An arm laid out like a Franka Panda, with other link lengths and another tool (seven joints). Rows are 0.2 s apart.
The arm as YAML. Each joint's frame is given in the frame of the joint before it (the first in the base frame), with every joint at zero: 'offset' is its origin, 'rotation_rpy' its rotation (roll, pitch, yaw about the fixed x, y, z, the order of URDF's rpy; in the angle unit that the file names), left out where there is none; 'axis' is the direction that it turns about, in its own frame. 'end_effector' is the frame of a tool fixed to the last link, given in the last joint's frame.
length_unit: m
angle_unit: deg
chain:
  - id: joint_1
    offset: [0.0, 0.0, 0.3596]
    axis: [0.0, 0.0, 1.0]
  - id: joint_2
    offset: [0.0, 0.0, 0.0]
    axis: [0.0, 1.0, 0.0]
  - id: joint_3
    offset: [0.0, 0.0, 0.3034]
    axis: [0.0, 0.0, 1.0]
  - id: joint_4
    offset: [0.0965, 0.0, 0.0]
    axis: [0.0, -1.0, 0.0]
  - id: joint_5
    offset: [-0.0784, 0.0, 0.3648]
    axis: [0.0, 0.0, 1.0]
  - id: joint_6
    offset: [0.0, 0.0, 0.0]
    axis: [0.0, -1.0, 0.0]
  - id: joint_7
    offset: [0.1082, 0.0, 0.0]
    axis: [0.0, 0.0, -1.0]
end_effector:
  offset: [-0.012, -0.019, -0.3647]
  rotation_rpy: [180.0, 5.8, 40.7]
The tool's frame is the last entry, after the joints.
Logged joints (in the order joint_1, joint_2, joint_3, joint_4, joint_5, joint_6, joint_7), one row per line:
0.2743 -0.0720 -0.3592 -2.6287 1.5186 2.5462 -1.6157
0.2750 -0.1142 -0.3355 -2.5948 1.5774 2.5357 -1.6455
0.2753 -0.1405 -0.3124 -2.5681 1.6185 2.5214 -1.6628
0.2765 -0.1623 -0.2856 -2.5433 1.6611 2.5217 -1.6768
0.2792 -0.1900 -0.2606 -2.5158 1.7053 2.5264 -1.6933
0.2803 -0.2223 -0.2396 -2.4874 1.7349 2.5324 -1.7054
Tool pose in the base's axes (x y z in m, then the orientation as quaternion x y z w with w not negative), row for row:
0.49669 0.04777 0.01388 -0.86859 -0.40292 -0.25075 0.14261
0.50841 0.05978 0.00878 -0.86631 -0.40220 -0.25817 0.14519
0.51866 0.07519 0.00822 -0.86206 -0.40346 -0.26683 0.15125
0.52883 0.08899 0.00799 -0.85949 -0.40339 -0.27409 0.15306
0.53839 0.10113 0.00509 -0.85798 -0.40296 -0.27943 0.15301
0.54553 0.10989 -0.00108 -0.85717 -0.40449 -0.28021 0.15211
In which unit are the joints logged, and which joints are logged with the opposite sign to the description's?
The joints are logged in radians. Opposite sign: joint_2.
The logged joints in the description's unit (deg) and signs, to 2 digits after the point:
15.72 4.13 -20.58 -150.61 87.01 145.89 -92.57
15.76 6.54 -19.22 -148.67 90.38 145.28 -94.28
15.77 8.05 -17.90 -147.14 92.73 144.47 -95.27
15.84 9.30 -16.36 -145.72 95.17 144.48 -96.07
16.00 10.89 -14.93 -144.14 97.71 144.75 -97.02
16.06 12.74 -13.73 -142.52 99.40 145.10 -97.71

